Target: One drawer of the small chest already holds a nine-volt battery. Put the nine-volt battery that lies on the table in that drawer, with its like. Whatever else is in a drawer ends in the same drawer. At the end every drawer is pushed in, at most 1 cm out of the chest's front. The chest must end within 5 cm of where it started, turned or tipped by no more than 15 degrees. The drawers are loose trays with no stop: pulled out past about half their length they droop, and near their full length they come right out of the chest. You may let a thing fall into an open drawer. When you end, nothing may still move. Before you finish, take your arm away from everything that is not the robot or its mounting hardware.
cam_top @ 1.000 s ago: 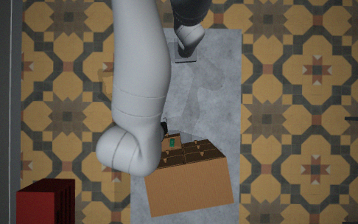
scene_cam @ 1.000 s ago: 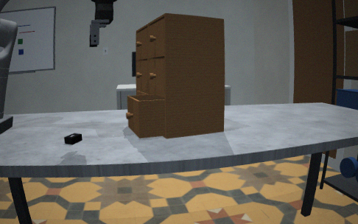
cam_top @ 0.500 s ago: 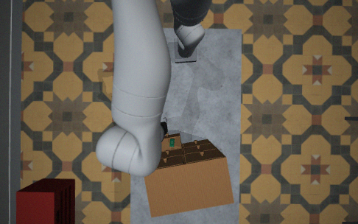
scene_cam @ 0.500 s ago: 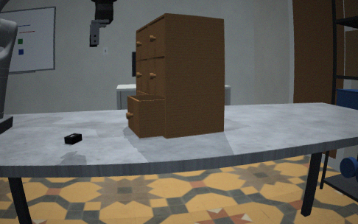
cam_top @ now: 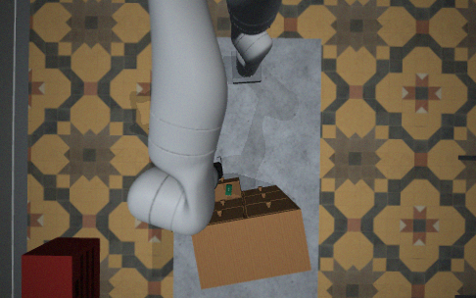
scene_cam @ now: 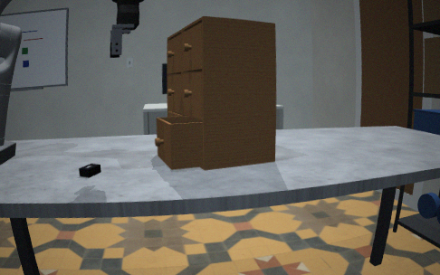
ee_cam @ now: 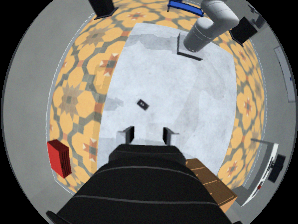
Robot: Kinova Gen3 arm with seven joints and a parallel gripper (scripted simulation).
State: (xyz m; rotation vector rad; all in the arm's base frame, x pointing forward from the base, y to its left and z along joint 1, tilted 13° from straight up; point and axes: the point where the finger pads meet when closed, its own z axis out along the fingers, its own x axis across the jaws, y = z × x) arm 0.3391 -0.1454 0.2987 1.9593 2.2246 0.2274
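My hand is 60 mm past the black nine-volt battery, 30 mm to the left of it and 260 mm above it. Round my hand: green nine-volt battery (160 mm ahead, 40 mm to the left, 250 mm below).
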